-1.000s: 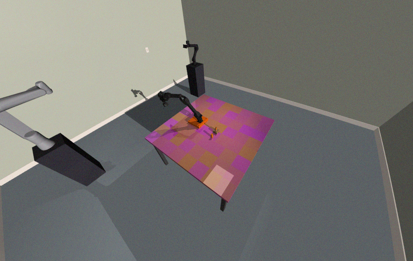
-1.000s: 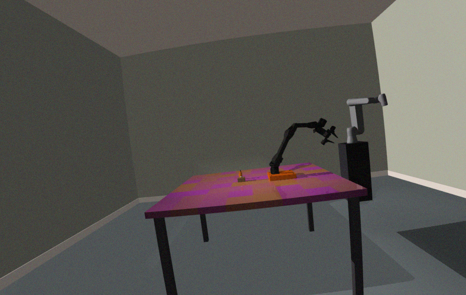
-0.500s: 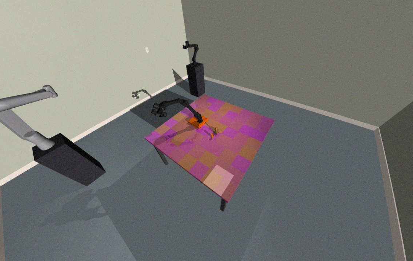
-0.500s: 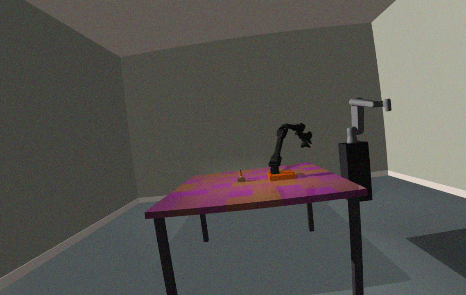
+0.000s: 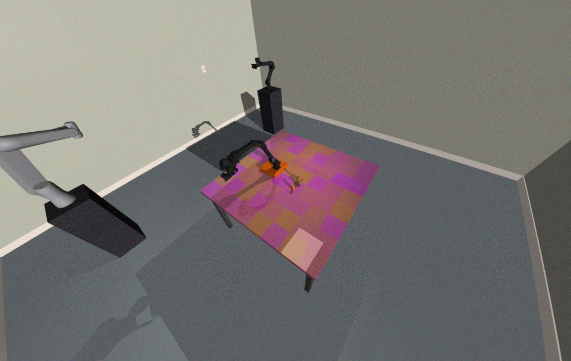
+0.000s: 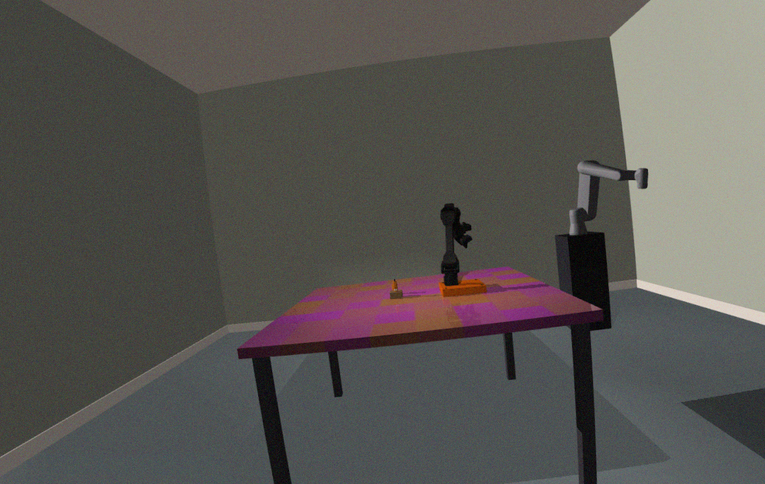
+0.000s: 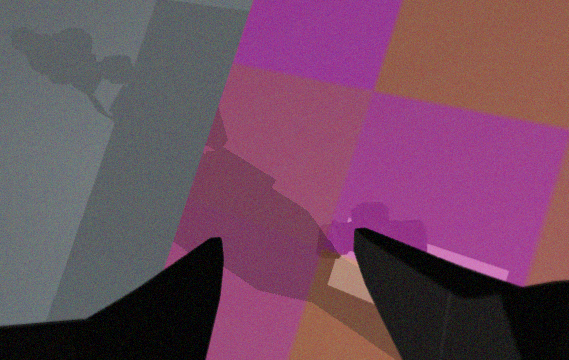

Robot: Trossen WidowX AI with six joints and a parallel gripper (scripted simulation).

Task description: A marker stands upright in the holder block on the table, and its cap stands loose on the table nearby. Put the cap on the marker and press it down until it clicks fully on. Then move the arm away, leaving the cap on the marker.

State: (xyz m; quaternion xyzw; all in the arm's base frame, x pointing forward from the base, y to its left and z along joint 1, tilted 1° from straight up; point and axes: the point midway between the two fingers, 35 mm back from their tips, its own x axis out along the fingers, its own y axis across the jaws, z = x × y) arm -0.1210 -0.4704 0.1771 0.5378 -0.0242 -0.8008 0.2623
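Now: gripper tip 430 mm short of the orange cap, 370 mm to the right of it and 150 mm above it. Round my gripper tip: holder block: 480 mm to the left, 420 mm ahead, 170 mm below.
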